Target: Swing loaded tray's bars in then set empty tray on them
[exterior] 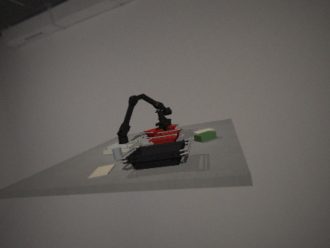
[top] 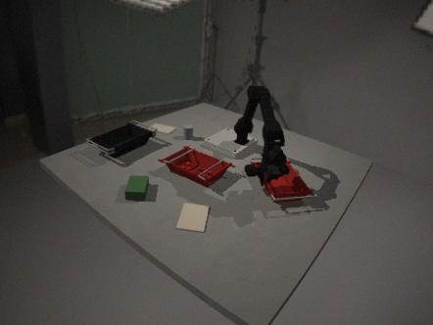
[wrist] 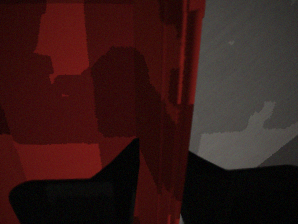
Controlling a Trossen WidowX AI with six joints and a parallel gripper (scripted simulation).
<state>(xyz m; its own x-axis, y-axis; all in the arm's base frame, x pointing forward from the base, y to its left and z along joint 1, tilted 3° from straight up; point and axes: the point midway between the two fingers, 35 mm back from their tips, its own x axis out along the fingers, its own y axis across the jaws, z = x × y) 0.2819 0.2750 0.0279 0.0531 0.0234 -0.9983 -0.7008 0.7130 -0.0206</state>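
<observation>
Now: the red tray 5 cm behind my gripper tip, 5 cm to the left of it and 3 cm above it. Round my gripper tip: green block: 36 cm ahead, 41 cm to the right, 1 cm above; then grey cylinder: 19 cm behind, 57 cm to the right, 2 cm above.
</observation>
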